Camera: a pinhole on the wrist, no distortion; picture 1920 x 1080 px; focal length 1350.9 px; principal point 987.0 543.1 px. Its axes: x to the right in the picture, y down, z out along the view. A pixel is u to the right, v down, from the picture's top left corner.
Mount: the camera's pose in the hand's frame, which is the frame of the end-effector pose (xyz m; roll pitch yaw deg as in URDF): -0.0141 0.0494 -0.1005 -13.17 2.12 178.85
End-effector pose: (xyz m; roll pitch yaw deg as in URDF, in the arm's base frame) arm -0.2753 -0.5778 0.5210 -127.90 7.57 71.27
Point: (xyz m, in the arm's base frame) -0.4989 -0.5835 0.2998
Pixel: 1049.1 219.9
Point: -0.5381 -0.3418 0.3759
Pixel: 415.5 679.0
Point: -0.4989 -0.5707 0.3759
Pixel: 1048.0 457.7
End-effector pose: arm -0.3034 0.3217 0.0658 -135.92 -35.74 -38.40
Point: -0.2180 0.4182 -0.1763
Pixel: 1433.0 246.9
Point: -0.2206 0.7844 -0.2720
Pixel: 1823.6 867.6
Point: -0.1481 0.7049 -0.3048
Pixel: 1622.4 653.4
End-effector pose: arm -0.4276 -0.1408 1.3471 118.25 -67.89 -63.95
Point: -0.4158 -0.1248 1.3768
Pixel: 293.0 903.7
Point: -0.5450 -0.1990 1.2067
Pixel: 1566.0 433.7
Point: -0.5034 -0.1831 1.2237
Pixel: 1560.9 588.4
